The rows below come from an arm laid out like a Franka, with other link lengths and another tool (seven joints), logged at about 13 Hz.
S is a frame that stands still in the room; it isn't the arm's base.
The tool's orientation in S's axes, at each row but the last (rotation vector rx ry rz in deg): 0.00 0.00 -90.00; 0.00 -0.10 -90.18; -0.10 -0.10 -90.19; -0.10 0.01 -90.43; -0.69 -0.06 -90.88; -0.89 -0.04 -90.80; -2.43 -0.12 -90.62; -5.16 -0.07 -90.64; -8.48 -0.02 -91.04; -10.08 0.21 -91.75
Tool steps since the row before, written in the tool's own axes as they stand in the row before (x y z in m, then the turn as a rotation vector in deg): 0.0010 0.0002 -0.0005 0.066 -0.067 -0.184; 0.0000 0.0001 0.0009 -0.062 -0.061 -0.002; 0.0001 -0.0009 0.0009 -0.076 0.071 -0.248; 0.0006 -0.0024 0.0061 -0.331 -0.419 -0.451; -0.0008 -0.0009 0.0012 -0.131 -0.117 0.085; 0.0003 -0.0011 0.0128 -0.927 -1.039 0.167; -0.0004 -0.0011 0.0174 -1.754 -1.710 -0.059; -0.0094 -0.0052 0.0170 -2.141 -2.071 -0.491; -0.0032 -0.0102 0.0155 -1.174 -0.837 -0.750; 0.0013 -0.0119 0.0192 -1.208 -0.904 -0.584
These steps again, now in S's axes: 0.0002 -0.0010 -0.0005 -0.067 -0.066 -0.184; 0.0001 0.0000 0.0009 -0.061 0.062 -0.002; -0.0009 -0.0001 0.0009 0.071 0.075 -0.248; -0.0024 -0.0006 0.0061 -0.417 0.334 -0.451; -0.0009 0.0008 0.0012 -0.114 0.133 0.085; -0.0010 -0.0002 0.0128 -1.024 0.943 0.167; -0.0006 0.0009 0.0174 -1.692 1.771 -0.065; -0.0041 0.0104 0.0167 -2.073 2.137 -0.498; -0.0086 0.0049 0.0160 -0.885 1.120 -0.777; -0.0096 0.0012 0.0204 -0.931 1.174 -0.610
